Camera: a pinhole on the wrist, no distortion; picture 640 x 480 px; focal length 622.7 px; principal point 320.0 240.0 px. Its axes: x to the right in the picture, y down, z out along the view. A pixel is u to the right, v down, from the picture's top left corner.
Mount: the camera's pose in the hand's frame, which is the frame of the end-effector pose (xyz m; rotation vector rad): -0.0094 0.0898 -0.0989 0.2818 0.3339 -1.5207
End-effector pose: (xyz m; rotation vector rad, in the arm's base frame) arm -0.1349 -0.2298 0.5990 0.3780 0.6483 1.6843
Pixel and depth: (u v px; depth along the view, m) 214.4 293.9 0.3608
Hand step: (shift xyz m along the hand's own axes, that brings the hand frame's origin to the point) 0.0342 0.0091 0.2567
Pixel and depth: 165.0 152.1 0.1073
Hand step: -0.0210 0.0728 0.0108
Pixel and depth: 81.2 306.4 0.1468
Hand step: 0.0106 0.0860 0.0578
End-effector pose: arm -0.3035 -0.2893 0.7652 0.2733 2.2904 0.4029
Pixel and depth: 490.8 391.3 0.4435
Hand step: 0.1176 -0.1888 0.2607
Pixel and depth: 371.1 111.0 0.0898
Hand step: -0.0244 0.0480 -0.0184
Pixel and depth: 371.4 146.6 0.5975
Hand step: -0.0753 -0.1877 0.4360
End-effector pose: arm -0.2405 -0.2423 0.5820 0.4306 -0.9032 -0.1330
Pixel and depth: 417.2 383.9 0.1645
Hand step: 0.0353 0.0043 0.0420
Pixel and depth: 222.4 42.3 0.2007
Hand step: -0.0661 0.0398 0.1001
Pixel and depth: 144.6 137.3 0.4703
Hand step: -0.0718 0.0292 0.3881
